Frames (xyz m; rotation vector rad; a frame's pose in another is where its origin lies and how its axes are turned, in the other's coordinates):
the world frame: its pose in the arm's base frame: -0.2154 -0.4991 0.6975 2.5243 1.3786 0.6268
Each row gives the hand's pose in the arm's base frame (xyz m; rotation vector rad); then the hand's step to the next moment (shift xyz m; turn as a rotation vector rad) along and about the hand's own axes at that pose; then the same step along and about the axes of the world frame.
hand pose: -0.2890 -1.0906 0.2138 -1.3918 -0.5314 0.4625
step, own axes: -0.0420 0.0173 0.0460 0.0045 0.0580 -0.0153
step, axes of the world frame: -0.0221 -0.0593 -0.0131 -0.0114 -0.0105 0.0581
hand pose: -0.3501 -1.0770 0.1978 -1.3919 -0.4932 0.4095
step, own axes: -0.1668 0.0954 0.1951 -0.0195 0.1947 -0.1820
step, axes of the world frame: -0.0715 -0.2626 -0.0304 -0.1282 0.0608 0.2265
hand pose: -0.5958 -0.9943 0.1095 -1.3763 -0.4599 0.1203
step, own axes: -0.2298 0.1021 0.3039 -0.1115 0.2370 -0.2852
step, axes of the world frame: 0.0064 -0.3934 -0.0275 -0.2644 0.0702 0.2741
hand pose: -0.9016 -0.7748 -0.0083 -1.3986 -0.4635 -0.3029
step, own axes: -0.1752 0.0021 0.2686 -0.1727 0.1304 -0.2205
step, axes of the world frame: 0.1071 -0.3012 -0.0259 -0.2627 -0.0121 0.1622
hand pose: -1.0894 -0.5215 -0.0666 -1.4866 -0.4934 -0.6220
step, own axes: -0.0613 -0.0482 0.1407 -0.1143 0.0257 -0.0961
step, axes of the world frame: 0.0905 -0.1300 -0.0279 -0.1356 -0.0455 0.0500
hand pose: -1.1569 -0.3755 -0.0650 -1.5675 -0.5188 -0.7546
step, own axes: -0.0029 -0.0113 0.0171 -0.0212 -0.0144 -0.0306
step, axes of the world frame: 0.0137 -0.0137 -0.0073 -0.0373 -0.0099 -0.0103
